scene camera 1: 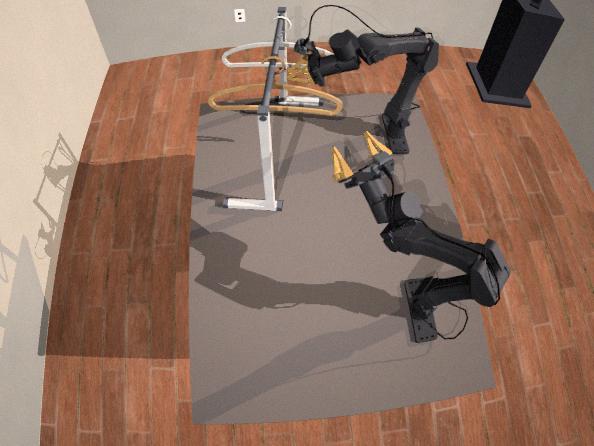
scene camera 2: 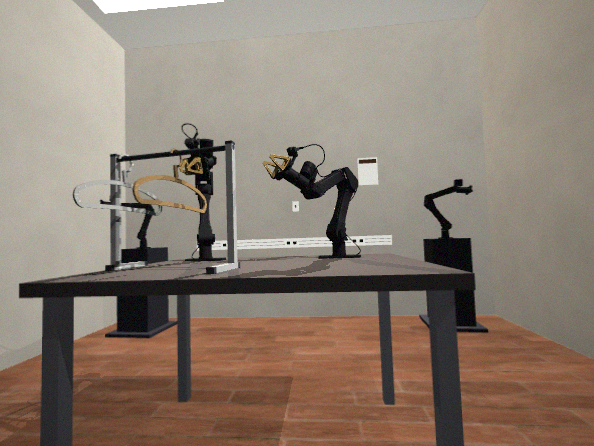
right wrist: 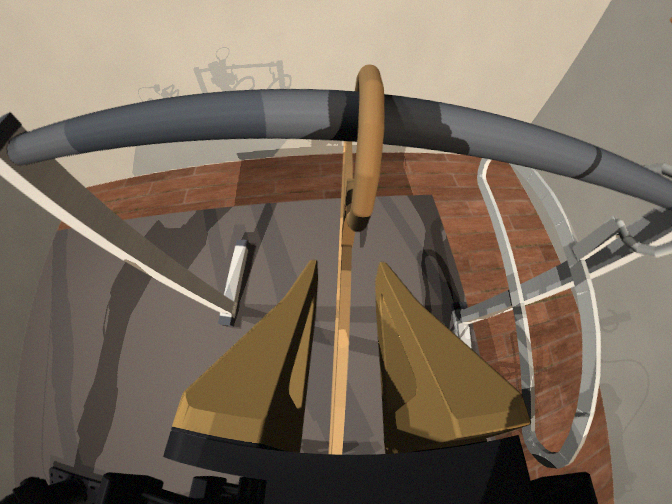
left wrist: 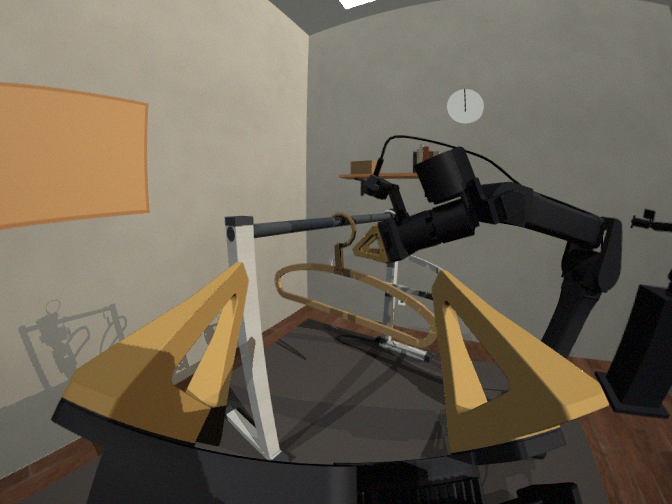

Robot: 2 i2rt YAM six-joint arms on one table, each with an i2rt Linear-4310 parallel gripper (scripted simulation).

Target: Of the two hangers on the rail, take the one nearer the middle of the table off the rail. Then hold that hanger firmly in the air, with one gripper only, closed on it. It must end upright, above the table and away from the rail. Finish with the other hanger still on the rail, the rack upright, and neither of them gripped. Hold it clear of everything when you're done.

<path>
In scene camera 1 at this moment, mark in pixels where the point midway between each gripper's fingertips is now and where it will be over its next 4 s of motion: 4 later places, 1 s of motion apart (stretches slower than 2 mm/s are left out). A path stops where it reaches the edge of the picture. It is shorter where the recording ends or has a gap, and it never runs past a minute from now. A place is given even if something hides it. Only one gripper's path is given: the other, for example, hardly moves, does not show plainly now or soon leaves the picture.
My right gripper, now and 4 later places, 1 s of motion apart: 287, 75; 274, 78; 268, 76; 283, 66; 324, 65
</path>
